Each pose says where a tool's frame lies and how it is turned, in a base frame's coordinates. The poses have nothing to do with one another.
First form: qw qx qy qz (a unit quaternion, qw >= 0); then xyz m.
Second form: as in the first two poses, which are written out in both.
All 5 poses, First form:
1: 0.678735 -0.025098 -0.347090 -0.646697 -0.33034 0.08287 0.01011
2: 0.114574 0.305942 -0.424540 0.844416 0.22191 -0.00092 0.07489
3: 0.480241 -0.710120 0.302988 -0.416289 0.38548 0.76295 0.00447
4: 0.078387 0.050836 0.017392 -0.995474 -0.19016 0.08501 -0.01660
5: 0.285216 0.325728 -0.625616 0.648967 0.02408 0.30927 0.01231
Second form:
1: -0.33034 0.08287 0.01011 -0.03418 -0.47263 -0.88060 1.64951
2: 0.22191 -0.00092 0.07489 0.30797 -0.42735 0.85001 2.91194
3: 0.38548 0.76295 0.00447 -0.80959 0.34543 -0.47460 2.13973
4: -0.19016 0.08501 -0.01660 0.05099 0.01745 -0.99855 2.98466
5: 0.02408 0.30927 0.01231 0.33984 -0.65273 0.67709 2.56313
